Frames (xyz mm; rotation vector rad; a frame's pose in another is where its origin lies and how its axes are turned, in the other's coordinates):
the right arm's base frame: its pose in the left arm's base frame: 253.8 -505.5 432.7 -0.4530 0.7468 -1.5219
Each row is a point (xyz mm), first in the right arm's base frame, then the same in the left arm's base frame.
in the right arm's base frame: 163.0 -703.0 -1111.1
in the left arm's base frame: -1030.4 -484.6 107.6
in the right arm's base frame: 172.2 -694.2 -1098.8
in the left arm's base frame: -1016.6 -495.6 108.8
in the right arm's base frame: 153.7 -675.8 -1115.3
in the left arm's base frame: -1012.7 -473.8 87.3
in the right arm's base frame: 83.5 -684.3 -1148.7
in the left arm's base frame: -1034.3 -399.0 80.3
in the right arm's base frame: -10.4 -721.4 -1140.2
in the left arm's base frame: -1045.5 -309.4 126.4
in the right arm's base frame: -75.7 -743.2 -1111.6
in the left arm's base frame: -1035.0 -251.2 171.7
